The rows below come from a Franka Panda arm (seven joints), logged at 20 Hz.
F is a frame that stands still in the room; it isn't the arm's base.
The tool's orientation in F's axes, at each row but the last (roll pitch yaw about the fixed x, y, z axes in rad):
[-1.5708, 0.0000, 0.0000]
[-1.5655, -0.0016, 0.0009]
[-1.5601, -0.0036, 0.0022]
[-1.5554, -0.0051, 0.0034]
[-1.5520, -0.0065, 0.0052]
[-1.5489, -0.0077, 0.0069]
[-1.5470, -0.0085, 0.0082]
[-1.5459, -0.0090, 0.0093]
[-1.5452, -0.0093, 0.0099]
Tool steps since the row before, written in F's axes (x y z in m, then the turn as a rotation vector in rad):
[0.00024, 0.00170, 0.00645, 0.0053, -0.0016, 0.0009]
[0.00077, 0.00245, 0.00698, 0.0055, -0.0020, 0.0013]
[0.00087, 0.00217, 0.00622, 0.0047, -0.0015, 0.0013]
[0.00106, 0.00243, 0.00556, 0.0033, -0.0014, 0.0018]
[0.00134, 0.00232, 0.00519, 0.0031, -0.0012, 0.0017]
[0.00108, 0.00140, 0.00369, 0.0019, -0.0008, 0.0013]
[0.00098, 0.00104, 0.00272, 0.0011, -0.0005, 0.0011]
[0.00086, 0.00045, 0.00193, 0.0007, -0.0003, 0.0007]
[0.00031, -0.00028, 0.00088, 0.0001, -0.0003, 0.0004]
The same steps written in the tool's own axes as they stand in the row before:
[0.00024, -0.00645, 0.00170, 0.0053, -0.0009, -0.0016]
[0.00078, -0.00697, 0.00249, 0.0055, -0.0013, -0.0020]
[0.00090, -0.00619, 0.00223, 0.0047, -0.0013, -0.0015]
[0.00110, -0.00552, 0.00251, 0.0033, -0.0018, -0.0014]
[0.00139, -0.00514, 0.00241, 0.0031, -0.0017, -0.0012]
[0.00112, -0.00365, 0.00147, 0.0019, -0.0013, -0.0008]
[0.00101, -0.00269, 0.00110, 0.0011, -0.0011, -0.0005]
[0.00088, -0.00191, 0.00049, 0.0007, -0.0007, -0.0003]
[0.00032, -0.00088, -0.00026, 0.0001, -0.0004, -0.0003]

